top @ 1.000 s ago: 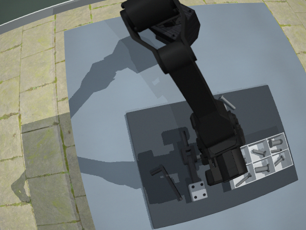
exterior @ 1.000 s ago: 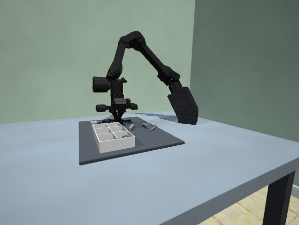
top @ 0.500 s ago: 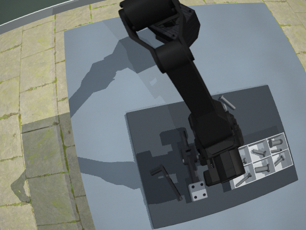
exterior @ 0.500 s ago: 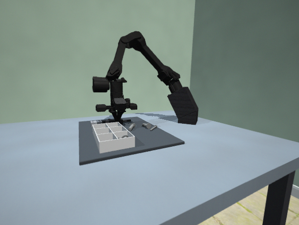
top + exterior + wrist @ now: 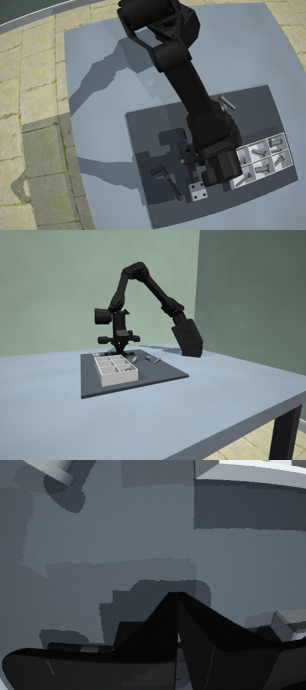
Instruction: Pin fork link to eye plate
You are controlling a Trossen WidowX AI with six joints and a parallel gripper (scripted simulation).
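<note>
My hand is 2 cm short of the eye plate bar, 3 cm to the left of it and 3 cm above it. The rest, counted from my hand: dark L-shaped bar 4 cm ahead, 11 cm to the right, 4 cm below; headed pin 3 cm to the right, 3 cm below; base block 9 cm ahead, 3 cm to the right, 2 cm below.
</note>
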